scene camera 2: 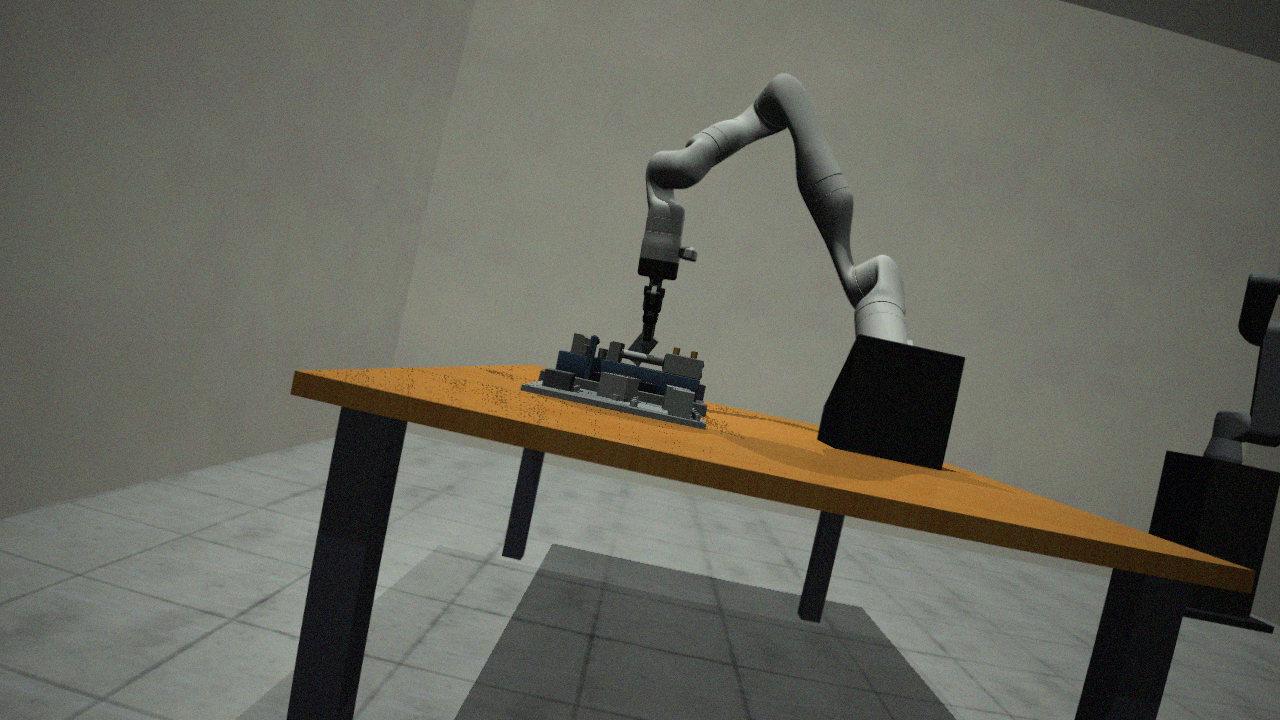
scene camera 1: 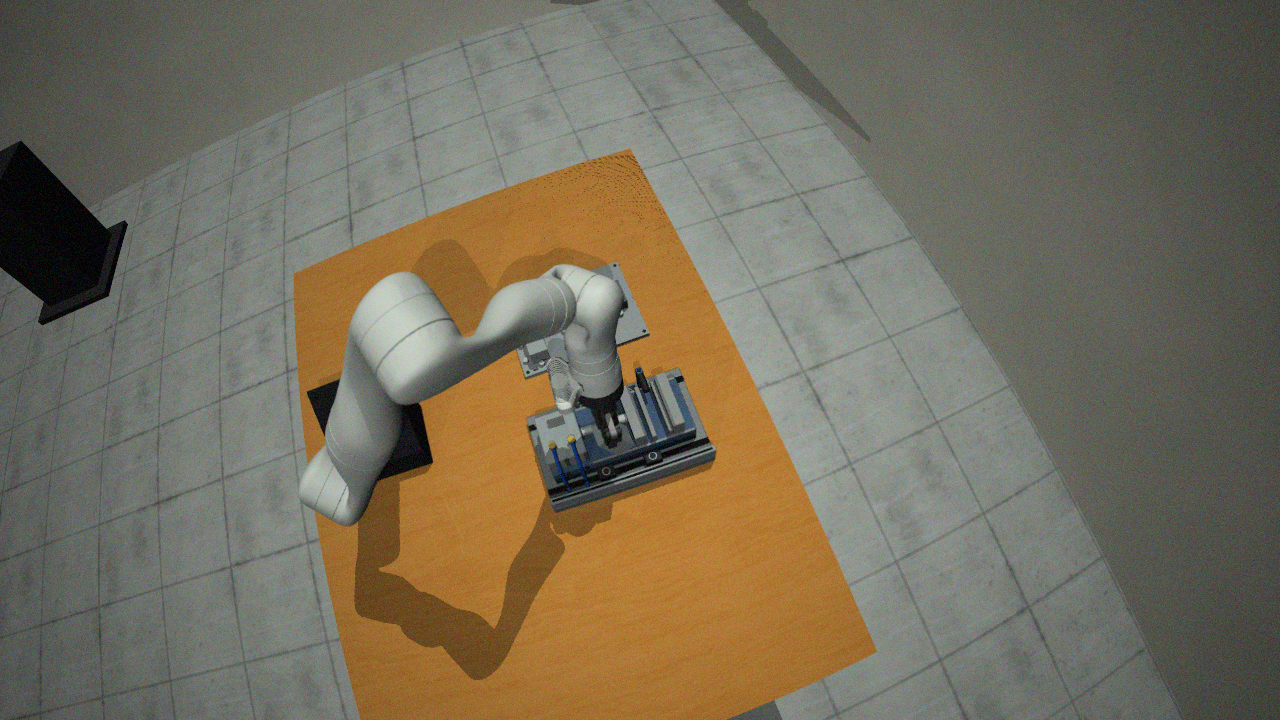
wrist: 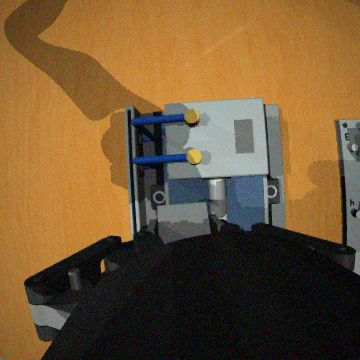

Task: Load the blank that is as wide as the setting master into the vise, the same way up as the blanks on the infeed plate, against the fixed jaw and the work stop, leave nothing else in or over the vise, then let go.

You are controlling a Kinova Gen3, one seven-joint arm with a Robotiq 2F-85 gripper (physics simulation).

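Places are measured from the arm's base along level axes (x ahead, y right, z down), in metres.
Where they show: gripper, fingertip midpoint: [scene camera 2: 646, 342] [wrist: 182, 227]; arm's base, link origin: [scene camera 2: 886, 386].
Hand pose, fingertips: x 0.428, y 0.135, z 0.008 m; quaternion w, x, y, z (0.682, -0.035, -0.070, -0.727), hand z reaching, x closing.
Observation:
Things, the pixels of their top centre, and the offset from my fingertips. "pt": a spot on its surface instead. Level surfaces: height alone.
- grey blank, top centre: [wrist: 178, 247] [scene camera 1: 610, 427] [scene camera 2: 645, 328] dx +0.008, dy +0.001, dz -0.026 m
- vise, top centre: [wrist: 215, 244] [scene camera 1: 613, 419] [scene camera 2: 635, 344] dx +0.017, dy -0.028, dz +0.009 m
- screw, surface spot: [wrist: 216, 191] pt dx -0.029, dy -0.030, dz +0.022 m
- light grey jaw block, top centre: [wrist: 215, 137] [scene camera 1: 559, 434] [scene camera 2: 684, 356] dx -0.078, dy -0.028, dz +0.013 m
- infeed plate, top centre: [scene camera 2: 616, 400] [scene camera 1: 572, 316] dx -0.002, dy -0.311, dz +0.100 m
- orange table, surface height: dz +0.109 m
My gripper [scene camera 1: 610, 429] [scene camera 2: 647, 333] [wrist: 182, 227] is shut on a grey blank [wrist: 183, 221] [scene camera 2: 642, 343]. It holds the blank tilted, low over the opening of the vise [scene camera 1: 626, 452] [scene camera 2: 617, 383] [wrist: 246, 200]. In the wrist view the blank sits at the left side of the blue vise bed, beside the screw [wrist: 216, 191]. The light grey jaw block [wrist: 221, 139] with two blue handles and yellow knobs [wrist: 191, 116] lies beyond it. The fixed jaw and the work stop are hidden under my gripper body. The infeed plate [scene camera 1: 633, 313] [wrist: 348, 186] lies beside the vise.
The vise stands on an orange table [scene camera 1: 582, 582] [scene camera 2: 805, 465]. My arm's black base [scene camera 1: 412, 439] [scene camera 2: 890, 403] stands at the table's edge. Grey ribbed pieces [scene camera 1: 670, 403] lie on the vise base at its far end. A black stand [scene camera 1: 53, 237] is on the floor.

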